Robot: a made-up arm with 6 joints.
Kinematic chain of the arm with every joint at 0, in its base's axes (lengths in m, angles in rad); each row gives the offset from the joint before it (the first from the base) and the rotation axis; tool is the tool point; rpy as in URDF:
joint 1: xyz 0 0 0.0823 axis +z
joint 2: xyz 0 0 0 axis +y
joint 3: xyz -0.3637 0 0.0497 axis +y
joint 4: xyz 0.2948 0 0.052 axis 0.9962 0 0.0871
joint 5: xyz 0 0 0 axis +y
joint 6: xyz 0.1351 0 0.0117 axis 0.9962 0 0.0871
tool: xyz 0 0 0 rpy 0 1.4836 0
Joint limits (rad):
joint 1: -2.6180..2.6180
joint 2: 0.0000..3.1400
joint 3: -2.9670..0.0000
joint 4: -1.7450..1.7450
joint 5: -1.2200..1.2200
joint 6: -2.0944..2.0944
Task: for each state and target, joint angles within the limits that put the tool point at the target. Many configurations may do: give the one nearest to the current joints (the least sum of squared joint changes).
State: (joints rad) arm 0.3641 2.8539 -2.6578 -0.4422 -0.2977 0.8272
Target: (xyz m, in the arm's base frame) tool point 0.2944 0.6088 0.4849
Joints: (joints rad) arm 1.0707 2.5787 -2.9156 -0.4978 -0.5458 0.8272
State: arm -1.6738 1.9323 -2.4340 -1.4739 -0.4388 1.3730
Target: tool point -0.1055 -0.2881 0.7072
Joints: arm -2.1212 1.3527 -1.8679 -1.5733 -0.4654 1.3730
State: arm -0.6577 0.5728 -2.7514 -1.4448 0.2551 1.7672
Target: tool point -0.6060 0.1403 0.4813
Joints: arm -0.3846 0.1770 -2.3984 -1.3449 0.8267 1.7672
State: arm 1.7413 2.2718 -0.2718 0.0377 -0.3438 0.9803
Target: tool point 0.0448 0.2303 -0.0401
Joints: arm 1.4035 2.0156 -0.2538 0.1129 -0.3918 0.9803
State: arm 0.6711 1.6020 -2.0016 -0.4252 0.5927 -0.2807
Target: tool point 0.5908 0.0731 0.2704
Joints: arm 0.1863 2.0234 -1.7650 -0.4641 0.6676 -0.2807
